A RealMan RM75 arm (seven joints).
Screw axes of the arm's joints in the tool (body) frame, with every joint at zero. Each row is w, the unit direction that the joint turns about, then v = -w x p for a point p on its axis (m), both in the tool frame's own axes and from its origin. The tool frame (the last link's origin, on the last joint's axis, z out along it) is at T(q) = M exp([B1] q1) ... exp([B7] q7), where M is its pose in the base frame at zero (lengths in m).
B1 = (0, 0, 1, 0.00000, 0.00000, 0.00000)
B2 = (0, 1, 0, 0.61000, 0.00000, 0.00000)
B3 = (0, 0, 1, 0.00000, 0.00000, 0.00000)
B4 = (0, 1, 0, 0.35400, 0.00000, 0.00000)
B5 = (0, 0, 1, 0.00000, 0.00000, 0.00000)
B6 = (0, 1, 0, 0.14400, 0.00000, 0.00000)
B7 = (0, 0, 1, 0.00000, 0.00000, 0.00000)
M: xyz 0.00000 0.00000 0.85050 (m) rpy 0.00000 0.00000 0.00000 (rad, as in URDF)
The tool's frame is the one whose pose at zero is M.
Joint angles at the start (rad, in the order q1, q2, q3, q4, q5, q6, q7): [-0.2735, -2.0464, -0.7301, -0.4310, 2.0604, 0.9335, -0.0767]
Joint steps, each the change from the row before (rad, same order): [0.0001, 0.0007, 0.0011, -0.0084, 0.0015, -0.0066, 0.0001]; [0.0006, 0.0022, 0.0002, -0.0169, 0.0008, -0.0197, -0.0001]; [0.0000, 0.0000, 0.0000, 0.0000, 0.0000, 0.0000, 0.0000]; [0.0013, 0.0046, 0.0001, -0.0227, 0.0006, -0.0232, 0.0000]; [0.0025, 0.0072, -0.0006, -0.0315, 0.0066, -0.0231, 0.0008]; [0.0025, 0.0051, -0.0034, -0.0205, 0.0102, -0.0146, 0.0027]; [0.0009, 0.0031, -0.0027, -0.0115, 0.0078, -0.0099, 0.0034]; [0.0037, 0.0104, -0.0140, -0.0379, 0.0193, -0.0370, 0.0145]
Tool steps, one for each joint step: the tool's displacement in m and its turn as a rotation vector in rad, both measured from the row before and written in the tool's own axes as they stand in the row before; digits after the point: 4 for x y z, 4 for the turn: [-0.0001, 0.0022, 0.0006, -0.0060, -0.0035, -0.0039]; [-0.0007, 0.0033, 0.0012, -0.0077, -0.0124, -0.0094]; [0.0000, 0.0000, 0.0000, 0.0000, 0.0000, 0.0000]; [-0.0003, 0.0036, 0.0015, -0.0095, -0.0133, -0.0112]; [0.0011, 0.0051, 0.0018, -0.0172, -0.0096, -0.0103]; [0.0011, 0.0031, 0.0011, -0.0126, -0.0049, -0.0013]; [0.0006, 0.0018, 0.0008, -0.0082, -0.0038, 0.0027]; [0.0024, 0.0042, 0.0028, -0.0178, -0.0135, 0.0071]
